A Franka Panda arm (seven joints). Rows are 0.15 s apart.
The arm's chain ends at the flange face. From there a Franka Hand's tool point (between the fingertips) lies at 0.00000 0.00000 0.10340 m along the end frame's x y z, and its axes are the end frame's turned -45 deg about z.
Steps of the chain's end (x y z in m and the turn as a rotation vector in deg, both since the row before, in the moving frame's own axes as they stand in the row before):
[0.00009, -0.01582, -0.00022, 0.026, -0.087, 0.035]
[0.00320, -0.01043, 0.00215, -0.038, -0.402, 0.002]
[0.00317, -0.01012, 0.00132, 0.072, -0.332, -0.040]
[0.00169, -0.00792, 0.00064, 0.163, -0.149, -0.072]
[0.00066, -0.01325, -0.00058, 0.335, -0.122, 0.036]
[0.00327, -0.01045, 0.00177, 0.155, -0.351, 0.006]
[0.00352, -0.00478, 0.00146, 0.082, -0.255, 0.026]
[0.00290, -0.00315, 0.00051, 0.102, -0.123, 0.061]
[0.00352, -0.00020, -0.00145, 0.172, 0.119, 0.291]
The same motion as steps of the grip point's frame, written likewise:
[0.01117, -0.01127, -0.00022, 0.080, -0.043, 0.035]
[0.00908, -0.00558, 0.00215, 0.257, -0.311, 0.002]
[0.00907, -0.00543, 0.00132, 0.286, -0.184, -0.040]
[0.00681, -0.00480, 0.00064, 0.221, 0.010, -0.072]
[0.01011, -0.00949, -0.00058, 0.323, 0.151, 0.036]
[0.00945, -0.00572, 0.00177, 0.358, -0.139, 0.006]
[0.00565, -0.00132, 0.00146, 0.238, -0.122, 0.026]
[0.00425, -0.00046, 0.00051, 0.159, -0.015, 0.061]
[0.00300, 0.00228, -0.00145, 0.037, 0.206, 0.291]

